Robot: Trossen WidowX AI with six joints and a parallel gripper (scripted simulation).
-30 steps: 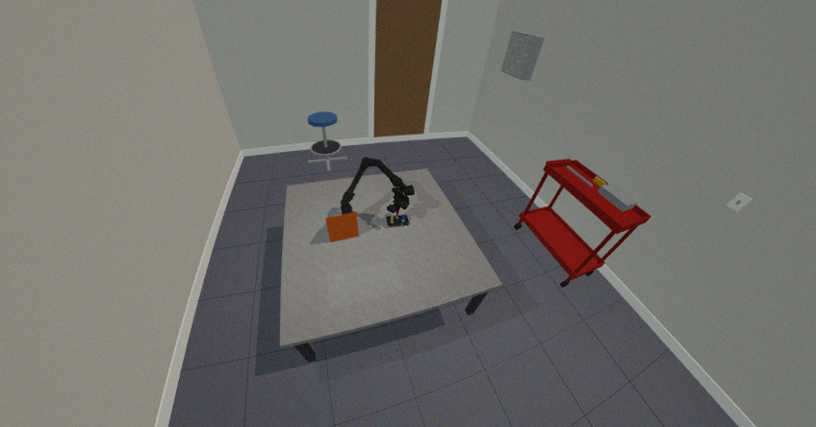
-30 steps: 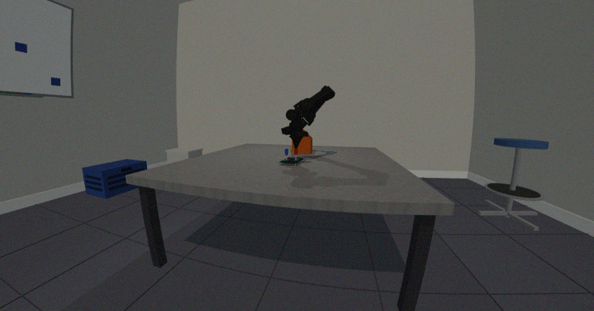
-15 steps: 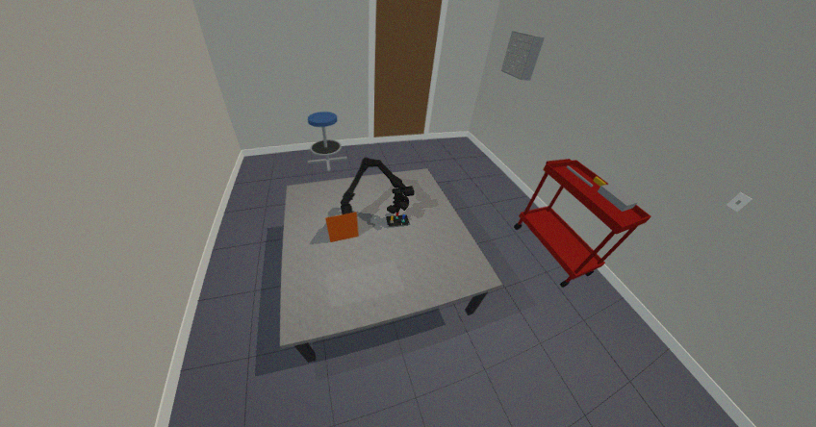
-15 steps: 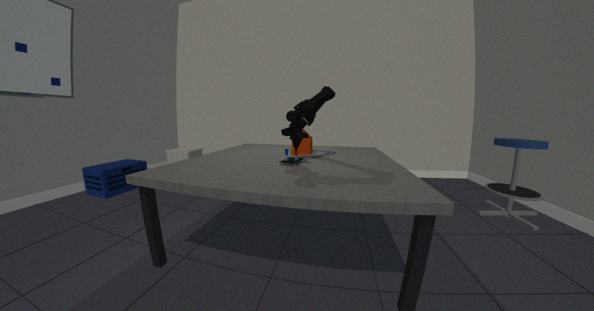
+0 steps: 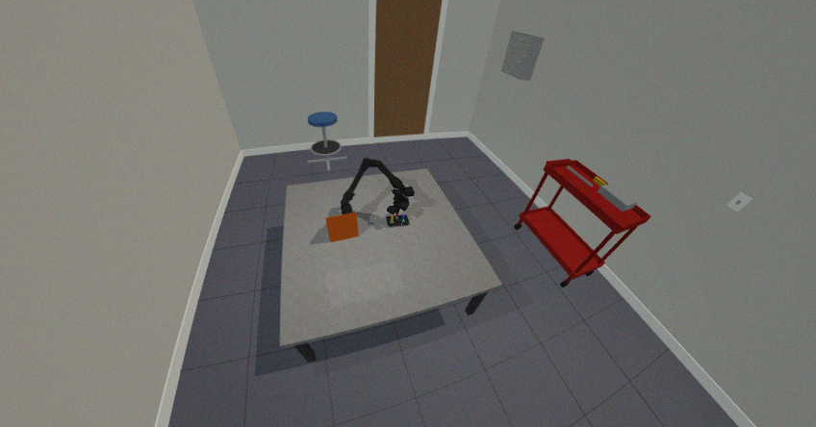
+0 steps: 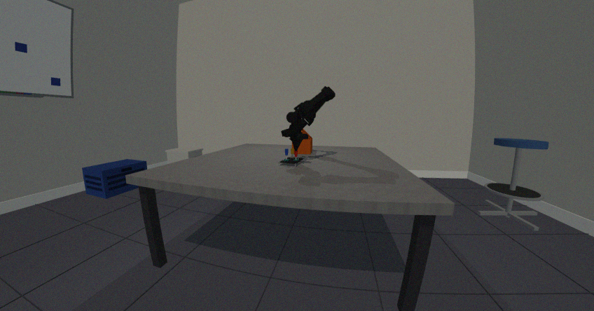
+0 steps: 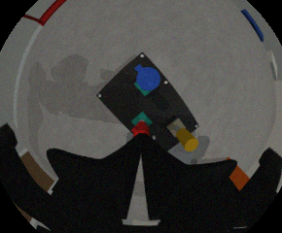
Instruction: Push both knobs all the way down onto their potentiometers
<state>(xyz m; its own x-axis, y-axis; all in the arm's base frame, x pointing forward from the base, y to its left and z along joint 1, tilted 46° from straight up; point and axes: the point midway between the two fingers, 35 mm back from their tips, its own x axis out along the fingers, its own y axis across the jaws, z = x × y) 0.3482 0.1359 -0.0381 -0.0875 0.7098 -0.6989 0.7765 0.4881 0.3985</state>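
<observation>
The blue knob is 4 cm ahead of my gripper tip and 4 cm to the right of it. Round my gripper tip: red knob 1 cm below.
</observation>
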